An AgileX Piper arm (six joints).
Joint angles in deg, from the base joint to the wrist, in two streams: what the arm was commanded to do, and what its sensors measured. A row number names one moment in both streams.
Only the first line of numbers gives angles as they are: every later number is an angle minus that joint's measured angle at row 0.
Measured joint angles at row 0: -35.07 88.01 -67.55 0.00 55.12 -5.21
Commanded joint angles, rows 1 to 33: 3.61 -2.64 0.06 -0.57 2.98 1.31; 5.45 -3.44 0.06 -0.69 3.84 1.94; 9.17 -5.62 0.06 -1.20 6.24 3.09; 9.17 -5.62 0.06 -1.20 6.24 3.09; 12.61 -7.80 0.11 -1.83 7.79 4.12; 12.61 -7.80 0.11 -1.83 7.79 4.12; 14.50 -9.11 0.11 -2.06 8.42 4.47; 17.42 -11.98 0.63 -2.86 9.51 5.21; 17.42 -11.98 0.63 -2.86 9.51 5.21; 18.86 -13.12 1.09 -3.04 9.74 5.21; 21.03 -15.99 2.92 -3.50 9.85 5.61; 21.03 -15.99 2.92 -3.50 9.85 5.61; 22.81 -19.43 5.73 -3.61 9.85 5.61; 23.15 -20.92 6.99 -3.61 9.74 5.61; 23.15 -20.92 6.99 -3.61 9.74 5.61; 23.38 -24.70 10.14 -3.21 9.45 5.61; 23.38 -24.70 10.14 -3.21 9.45 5.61; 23.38 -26.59 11.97 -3.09 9.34 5.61; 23.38 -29.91 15.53 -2.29 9.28 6.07; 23.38 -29.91 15.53 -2.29 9.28 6.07; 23.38 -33.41 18.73 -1.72 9.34 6.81; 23.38 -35.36 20.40 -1.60 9.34 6.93; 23.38 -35.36 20.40 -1.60 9.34 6.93; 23.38 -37.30 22.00 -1.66 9.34 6.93; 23.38 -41.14 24.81 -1.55 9.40 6.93; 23.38 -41.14 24.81 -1.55 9.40 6.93; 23.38 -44.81 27.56 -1.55 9.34 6.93; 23.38 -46.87 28.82 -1.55 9.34 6.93; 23.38 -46.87 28.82 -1.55 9.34 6.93; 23.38 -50.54 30.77 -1.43 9.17 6.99; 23.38 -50.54 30.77 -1.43 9.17 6.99; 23.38 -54.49 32.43 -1.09 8.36 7.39; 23.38 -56.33 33.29 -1.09 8.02 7.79
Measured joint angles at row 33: 23.15 -51.63 31.22 -1.20 9.17 7.04
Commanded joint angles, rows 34 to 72: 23.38 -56.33 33.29 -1.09 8.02 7.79; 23.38 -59.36 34.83 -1.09 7.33 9.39; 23.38 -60.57 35.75 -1.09 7.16 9.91; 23.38 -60.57 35.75 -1.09 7.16 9.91; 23.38 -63.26 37.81 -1.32 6.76 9.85; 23.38 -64.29 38.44 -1.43 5.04 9.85; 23.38 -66.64 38.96 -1.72 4.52 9.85; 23.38 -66.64 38.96 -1.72 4.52 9.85; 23.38 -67.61 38.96 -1.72 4.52 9.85; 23.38 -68.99 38.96 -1.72 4.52 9.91; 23.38 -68.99 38.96 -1.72 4.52 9.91; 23.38 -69.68 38.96 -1.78 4.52 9.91; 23.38 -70.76 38.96 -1.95 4.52 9.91; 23.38 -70.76 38.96 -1.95 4.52 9.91; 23.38 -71.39 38.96 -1.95 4.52 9.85; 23.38 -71.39 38.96 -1.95 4.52 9.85; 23.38 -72.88 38.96 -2.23 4.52 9.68; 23.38 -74.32 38.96 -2.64 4.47 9.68; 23.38 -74.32 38.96 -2.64 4.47 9.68; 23.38 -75.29 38.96 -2.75 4.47 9.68; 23.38 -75.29 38.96 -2.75 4.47 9.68; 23.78 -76.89 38.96 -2.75 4.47 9.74; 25.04 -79.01 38.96 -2.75 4.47 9.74; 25.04 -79.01 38.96 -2.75 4.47 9.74; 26.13 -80.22 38.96 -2.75 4.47 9.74; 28.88 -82.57 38.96 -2.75 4.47 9.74; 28.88 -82.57 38.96 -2.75 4.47 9.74; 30.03 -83.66 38.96 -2.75 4.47 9.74; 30.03 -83.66 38.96 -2.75 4.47 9.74; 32.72 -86.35 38.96 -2.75 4.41 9.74; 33.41 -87.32 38.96 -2.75 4.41 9.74; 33.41 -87.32 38.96 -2.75 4.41 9.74; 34.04 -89.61 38.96 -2.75 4.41 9.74; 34.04 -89.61 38.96 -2.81 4.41 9.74; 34.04 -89.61 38.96 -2.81 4.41 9.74; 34.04 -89.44 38.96 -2.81 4.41 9.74; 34.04 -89.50 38.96 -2.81 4.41 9.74; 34.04 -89.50 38.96 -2.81 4.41 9.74; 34.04 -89.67 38.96 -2.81 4.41 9.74
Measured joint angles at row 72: 33.75 -88.30 38.84 -2.64 4.93 9.85
